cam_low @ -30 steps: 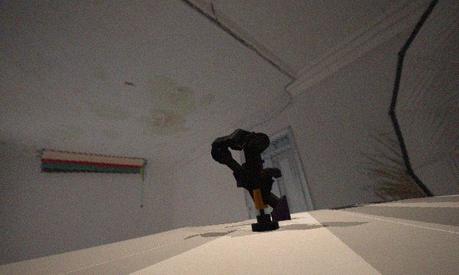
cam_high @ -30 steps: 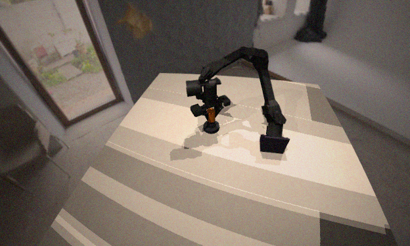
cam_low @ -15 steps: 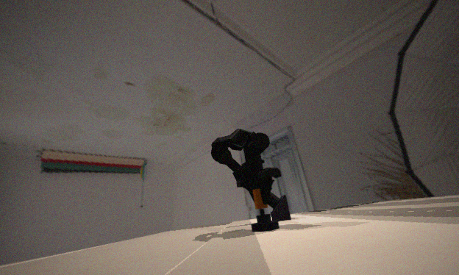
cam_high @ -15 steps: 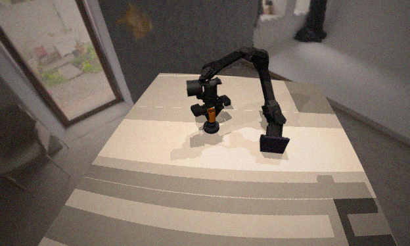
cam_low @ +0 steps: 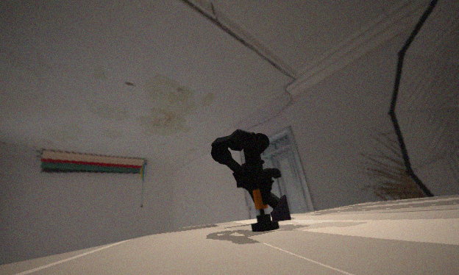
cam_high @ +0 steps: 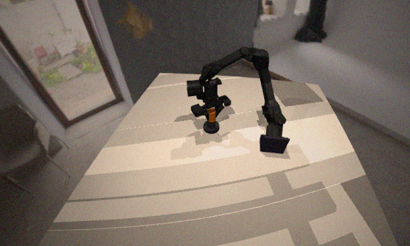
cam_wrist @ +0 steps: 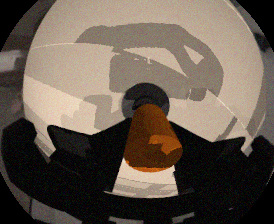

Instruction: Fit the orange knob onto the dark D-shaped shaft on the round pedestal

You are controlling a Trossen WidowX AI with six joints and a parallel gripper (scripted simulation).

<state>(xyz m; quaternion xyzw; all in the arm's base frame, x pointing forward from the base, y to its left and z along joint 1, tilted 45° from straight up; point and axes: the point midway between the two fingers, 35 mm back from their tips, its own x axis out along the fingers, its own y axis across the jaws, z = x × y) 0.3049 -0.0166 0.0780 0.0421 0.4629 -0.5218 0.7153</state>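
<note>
Right now the orange knob is 20 mm above my gripper tip. Round my gripper tip: round dark pedestal: 40 mm below.
</note>
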